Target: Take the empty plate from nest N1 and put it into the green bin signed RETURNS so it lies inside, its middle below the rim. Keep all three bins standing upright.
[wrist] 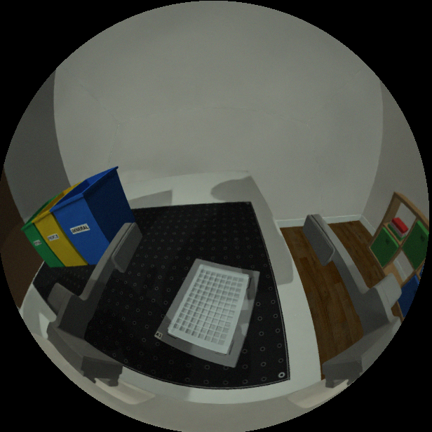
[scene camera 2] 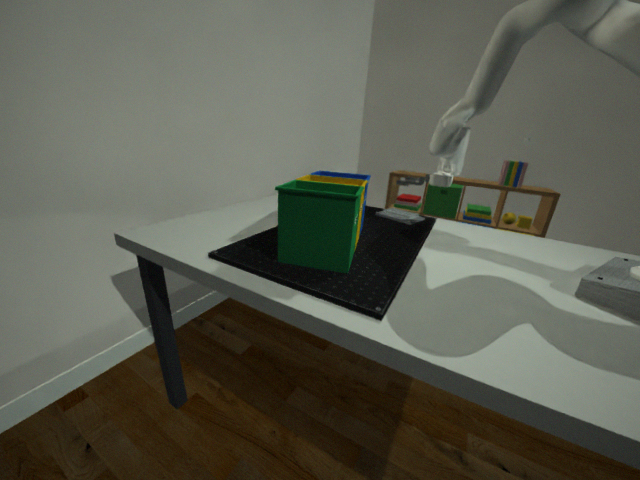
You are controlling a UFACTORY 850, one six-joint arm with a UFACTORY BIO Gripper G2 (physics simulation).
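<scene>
A white gridded plate (wrist: pixel 210 307) lies in a grey nest (scene camera 2: pixel 400 217) (wrist: pixel 243 325), turned at a slant in the wrist view; the nest's small label looks like A1. My gripper (scene camera 2: pixel 426 180) (wrist: pixel 222 243) is open and empty. It is above the mat, with the plate low between and beyond its wide-apart fingers in the wrist view. The green bin (scene camera 2: pixel 315 227) (wrist: pixel 42 252) stands upright, its sign too small to read clearly. The yellow bin (scene camera 2: pixel 359 222) (wrist: pixel 62 245) and the blue bin (scene camera 2: pixel 341 174) (wrist: pixel 92 237), signed GENERAL, stand upright beside it. The green bin's inside bottom is hidden.
The bins and nest stand on a black dotted mat (scene camera 2: pixel 382 268) (wrist: pixel 165 235) on the white table (scene camera 2: pixel 465 330). A grey block (scene camera 2: pixel 610 289) is at the table's right in the scene view. A wooden shelf (scene camera 2: pixel 550 214) stands behind the table.
</scene>
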